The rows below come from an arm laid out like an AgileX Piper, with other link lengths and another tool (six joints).
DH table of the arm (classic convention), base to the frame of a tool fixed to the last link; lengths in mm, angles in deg. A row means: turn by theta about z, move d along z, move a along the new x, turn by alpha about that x. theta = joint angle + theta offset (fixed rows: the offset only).
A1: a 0; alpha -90; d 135.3; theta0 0
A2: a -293.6; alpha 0; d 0; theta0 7.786
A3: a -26.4; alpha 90; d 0; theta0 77.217
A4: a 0; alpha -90; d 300.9; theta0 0
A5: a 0; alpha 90; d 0; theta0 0
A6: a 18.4; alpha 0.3; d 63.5; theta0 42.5
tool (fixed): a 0; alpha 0; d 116.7; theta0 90
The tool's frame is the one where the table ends.
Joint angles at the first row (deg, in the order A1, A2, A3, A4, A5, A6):
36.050 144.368 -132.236 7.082 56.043 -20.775
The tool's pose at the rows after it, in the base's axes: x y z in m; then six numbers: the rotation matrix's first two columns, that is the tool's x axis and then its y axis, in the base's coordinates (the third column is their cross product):
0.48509 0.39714 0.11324 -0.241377 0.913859 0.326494 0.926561 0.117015 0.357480
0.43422 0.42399 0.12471 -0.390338 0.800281 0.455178 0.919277 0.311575 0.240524
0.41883 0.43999 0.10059 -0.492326 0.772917 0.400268 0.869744 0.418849 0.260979
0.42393 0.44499 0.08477 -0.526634 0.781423 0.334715 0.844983 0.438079 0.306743
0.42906 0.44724 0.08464 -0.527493 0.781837 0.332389 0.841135 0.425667 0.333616
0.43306 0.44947 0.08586 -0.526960 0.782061 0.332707 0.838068 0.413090 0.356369
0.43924 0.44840 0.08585 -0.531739 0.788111 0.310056 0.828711 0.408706 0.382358
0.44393 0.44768 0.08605 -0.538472 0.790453 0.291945 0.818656 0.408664 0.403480
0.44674 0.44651 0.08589 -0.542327 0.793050 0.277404 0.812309 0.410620 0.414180
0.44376 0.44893 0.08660 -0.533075 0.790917 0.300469 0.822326 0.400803 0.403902
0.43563 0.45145 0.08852 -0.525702 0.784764 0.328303 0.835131 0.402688 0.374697
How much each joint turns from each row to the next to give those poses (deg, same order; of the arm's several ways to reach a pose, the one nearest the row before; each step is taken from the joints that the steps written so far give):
0.101 -1.652 0.002 3.115 0.902 -0.124
1.175 -0.624 -0.005 14.683 8.033 -13.130
2.807 2.040 0.006 -2.177 -0.877 -3.975
1.259 1.298 -0.007 -4.228 -3.262 0.109
-0.021 0.122 0.003 -0.270 -1.806 -0.001
0.000 0.000 0.000 -0.136 -1.495 0.102
0.000 -0.002 0.004 -1.638 -1.387 0.322
0.000 0.000 0.000 -1.198 -1.074 0.000
0.000 0.002 -0.002 -0.966 -0.486 0.093
0.000 0.000 0.000 1.370 0.267 0.135
0.155 -0.140 -0.104 1.826 1.676 0.000

